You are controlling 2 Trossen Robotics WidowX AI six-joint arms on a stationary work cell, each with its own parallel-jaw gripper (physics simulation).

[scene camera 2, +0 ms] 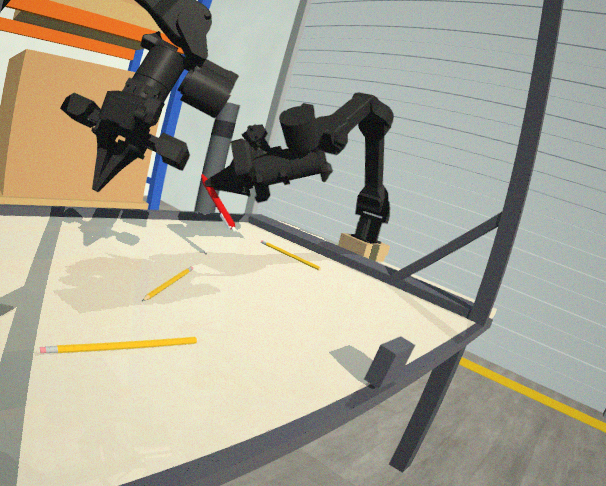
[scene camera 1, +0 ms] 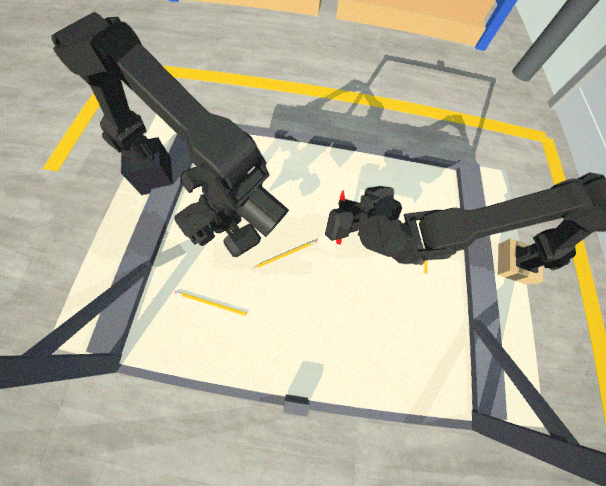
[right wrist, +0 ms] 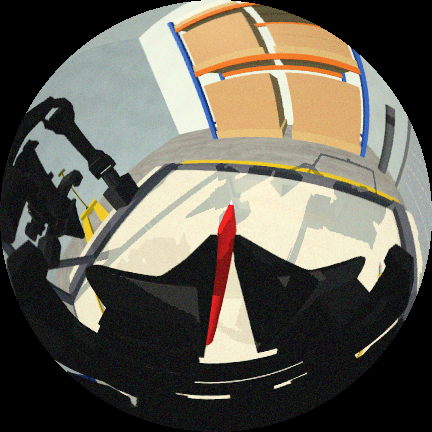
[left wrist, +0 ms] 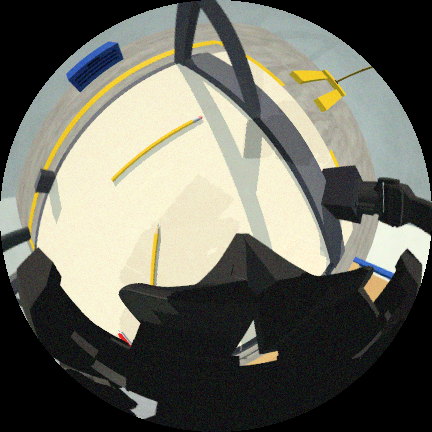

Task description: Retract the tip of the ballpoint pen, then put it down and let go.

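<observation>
The red ballpoint pen is held above the table, tilted in scene camera 2 with its pale tip end lower. The pale tip is too small to tell whether it is out. My right gripper is shut on the pen, with pen sticking out on both sides of the fingers. A bit of the pen also shows at the lower left in the left wrist view. My left gripper is shut and empty, above the table, left of the pen. Its fingertips are hidden in scene camera 1.
Three yellow pencils lie on the pale table: one near the middle, one at the lower left, and one partly under the right arm in scene camera 1. A dark frame edges the table.
</observation>
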